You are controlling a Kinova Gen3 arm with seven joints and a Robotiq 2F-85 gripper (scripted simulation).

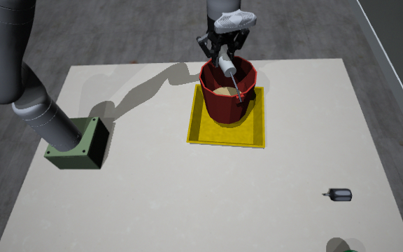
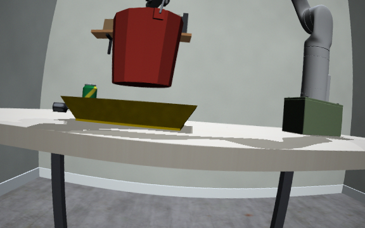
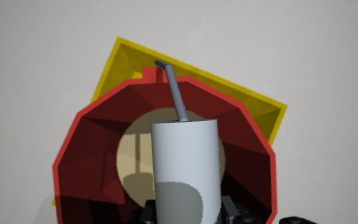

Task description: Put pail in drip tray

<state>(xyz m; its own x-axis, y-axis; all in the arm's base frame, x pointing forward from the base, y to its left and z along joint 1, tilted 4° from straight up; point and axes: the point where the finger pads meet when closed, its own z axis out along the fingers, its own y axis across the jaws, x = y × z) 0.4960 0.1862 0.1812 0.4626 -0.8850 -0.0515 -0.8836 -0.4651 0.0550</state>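
Right now the wire bail is 3 cm below my hand and 1 cm ahead of it. Round my hand: red pail 9 cm below, 1 cm ahead; then yellow drip tray 30 cm below, 2 cm ahead, 1 cm to the left.
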